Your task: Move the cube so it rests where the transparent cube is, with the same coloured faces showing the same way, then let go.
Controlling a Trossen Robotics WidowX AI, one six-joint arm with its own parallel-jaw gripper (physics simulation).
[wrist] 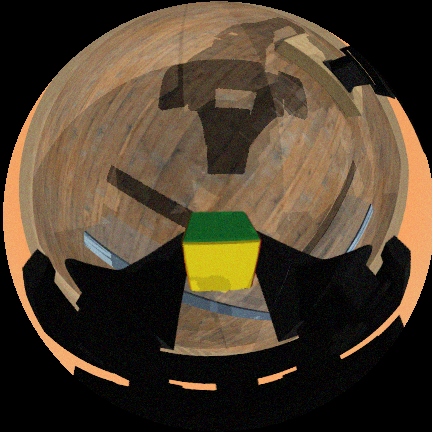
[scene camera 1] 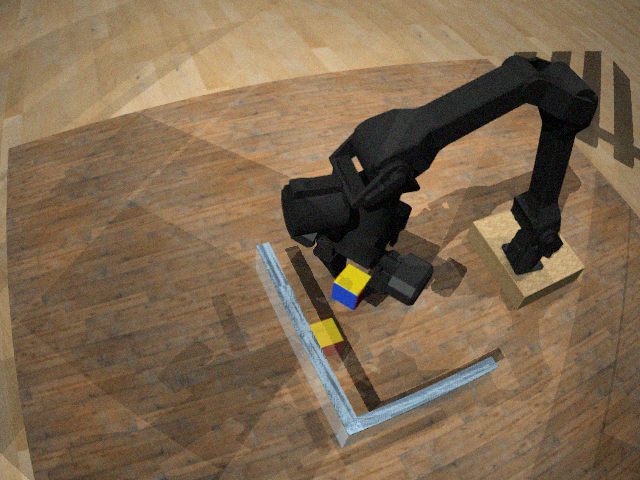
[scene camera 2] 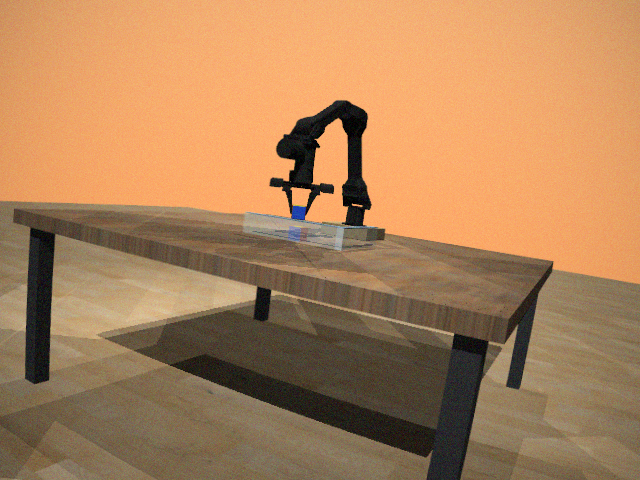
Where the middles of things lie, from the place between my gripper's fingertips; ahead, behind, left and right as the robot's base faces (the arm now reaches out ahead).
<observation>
My hand is 50 mm short of the transparent cube (scene camera 1: 328, 336), 50 mm to the right of it and 50 mm above it. Also, from my hand: grey L-shaped rail (scene camera 1: 349, 429) 30 mm behind, 30 mm to the left, 40 mm below.
</observation>
